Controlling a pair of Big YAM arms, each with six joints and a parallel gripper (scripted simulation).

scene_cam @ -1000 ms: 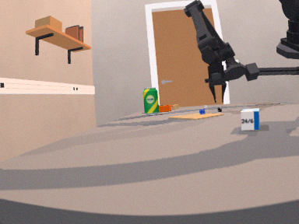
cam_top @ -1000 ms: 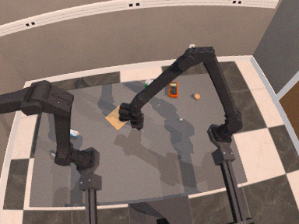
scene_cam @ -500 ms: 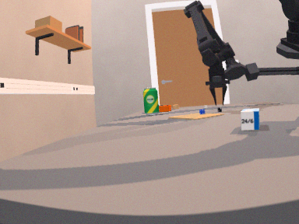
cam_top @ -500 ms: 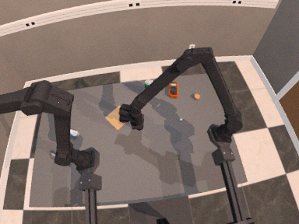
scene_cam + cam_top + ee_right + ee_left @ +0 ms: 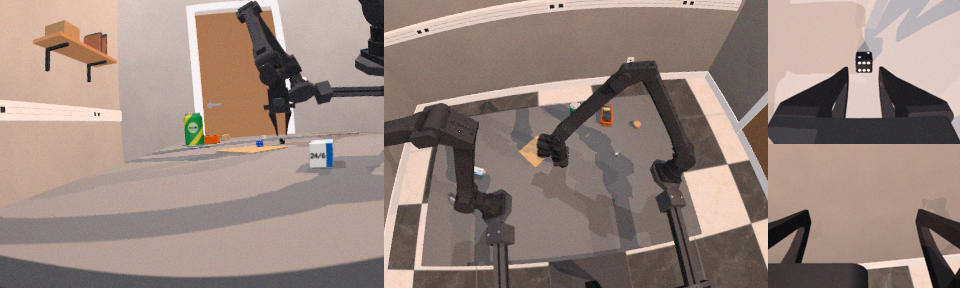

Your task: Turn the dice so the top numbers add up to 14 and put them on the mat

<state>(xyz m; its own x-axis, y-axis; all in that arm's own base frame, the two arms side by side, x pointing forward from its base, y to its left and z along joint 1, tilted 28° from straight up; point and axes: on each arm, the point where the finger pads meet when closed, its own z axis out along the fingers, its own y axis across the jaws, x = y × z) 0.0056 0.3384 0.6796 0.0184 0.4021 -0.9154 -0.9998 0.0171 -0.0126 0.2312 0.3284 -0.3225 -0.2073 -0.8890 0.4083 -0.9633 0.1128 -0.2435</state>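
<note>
My right hand is 3 cm above the black die. Round my right hand: blue die (9 cm ahead, 9 cm to the left, 2 cm below); then mat (12 cm ahead, 13 cm to the left, 3 cm below).
</note>
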